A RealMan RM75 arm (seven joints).
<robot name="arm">
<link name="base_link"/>
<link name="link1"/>
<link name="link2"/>
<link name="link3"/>
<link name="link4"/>
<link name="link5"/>
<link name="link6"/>
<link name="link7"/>
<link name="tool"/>
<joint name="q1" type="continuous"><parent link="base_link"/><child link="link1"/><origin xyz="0.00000 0.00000 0.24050"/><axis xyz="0 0 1"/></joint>
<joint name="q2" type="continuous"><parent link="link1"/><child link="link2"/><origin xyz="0.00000 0.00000 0.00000" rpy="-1.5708 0.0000 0.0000"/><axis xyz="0 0 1"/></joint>
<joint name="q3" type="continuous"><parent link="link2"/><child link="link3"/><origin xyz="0.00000 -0.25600 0.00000" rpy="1.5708 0.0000 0.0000"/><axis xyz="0 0 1"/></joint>
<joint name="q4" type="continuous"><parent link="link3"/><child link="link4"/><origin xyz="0.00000 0.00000 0.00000" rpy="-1.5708 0.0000 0.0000"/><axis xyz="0 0 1"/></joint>
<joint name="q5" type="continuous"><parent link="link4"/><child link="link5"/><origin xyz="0.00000 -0.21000 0.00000" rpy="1.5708 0.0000 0.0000"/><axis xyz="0 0 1"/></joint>
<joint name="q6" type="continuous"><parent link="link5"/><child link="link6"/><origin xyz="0.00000 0.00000 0.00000" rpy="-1.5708 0.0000 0.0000"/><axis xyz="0 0 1"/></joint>
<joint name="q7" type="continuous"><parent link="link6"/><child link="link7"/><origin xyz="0.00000 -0.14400 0.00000" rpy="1.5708 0.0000 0.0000"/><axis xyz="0 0 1"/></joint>
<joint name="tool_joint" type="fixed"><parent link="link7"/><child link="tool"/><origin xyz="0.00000 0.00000 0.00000"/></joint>
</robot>
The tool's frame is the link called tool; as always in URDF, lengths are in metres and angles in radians. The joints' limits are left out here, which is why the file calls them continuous.
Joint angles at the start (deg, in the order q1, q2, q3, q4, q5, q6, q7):
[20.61 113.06 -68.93 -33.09 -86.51 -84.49 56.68]
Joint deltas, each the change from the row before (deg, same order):
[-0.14 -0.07 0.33 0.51 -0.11 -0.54 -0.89]
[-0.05 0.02 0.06 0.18 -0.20 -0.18 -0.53]
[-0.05 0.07 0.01 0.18 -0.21 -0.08 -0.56]
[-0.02 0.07 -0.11 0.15 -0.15 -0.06 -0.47]
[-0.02 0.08 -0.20 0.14 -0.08 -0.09 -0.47]
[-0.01 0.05 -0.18 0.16 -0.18 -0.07 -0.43]
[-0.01 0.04 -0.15 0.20 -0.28 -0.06 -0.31]
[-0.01 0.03 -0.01 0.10 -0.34 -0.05 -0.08]
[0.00 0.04 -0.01 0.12 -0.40 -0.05 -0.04]
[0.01 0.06 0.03 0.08 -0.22 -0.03 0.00]
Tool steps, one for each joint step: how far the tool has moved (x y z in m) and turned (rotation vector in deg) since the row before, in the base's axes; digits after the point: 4 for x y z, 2 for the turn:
[0.0017 -0.0023 0.0003 0.07 0.10 0.35]
[0.0007 -0.0012 -0.0005 -0.03 -0.14 0.34]
[0.0006 -0.0012 -0.0010 -0.03 -0.18 0.34]
[0.0002 -0.0011 -0.0012 -0.11 -0.16 0.34]
[0.0000 -0.0012 -0.0014 -0.16 -0.11 0.39]
[0.0003 -0.0012 -0.0013 -0.21 -0.20 0.35]
[0.0006 -0.0014 -0.0014 -0.31 -0.23 0.22]
[0.0006 -0.0010 -0.0008 -0.28 -0.20 0.06]
[0.0006 -0.0011 -0.0010 -0.35 -0.22 0.03]
[0.0002 -0.0006 -0.0007 -0.19 -0.06 -0.02]

